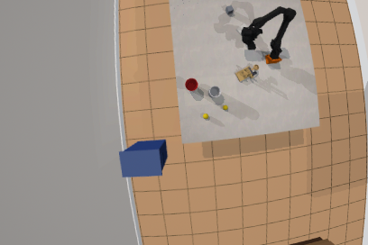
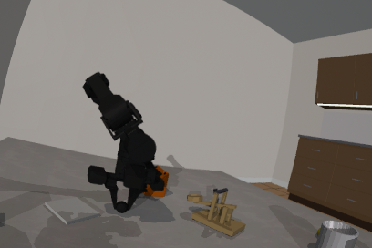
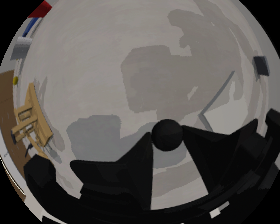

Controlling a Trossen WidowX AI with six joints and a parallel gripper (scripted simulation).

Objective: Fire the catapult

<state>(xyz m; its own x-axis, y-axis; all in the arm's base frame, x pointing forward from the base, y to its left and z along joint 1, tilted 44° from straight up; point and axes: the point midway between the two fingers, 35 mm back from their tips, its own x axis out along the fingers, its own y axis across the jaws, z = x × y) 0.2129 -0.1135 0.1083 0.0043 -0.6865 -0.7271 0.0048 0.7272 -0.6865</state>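
Now: gripper tip 2 cm short of the wooden catapult, 26 cm to the right of it and 3 cm below it. Round my gripper tip: black ball 1 cm above; then flat white slab 1 cm behind, 12 cm to the right, 2 cm below; then grey cube 10 cm ahead, 32 cm to the right.
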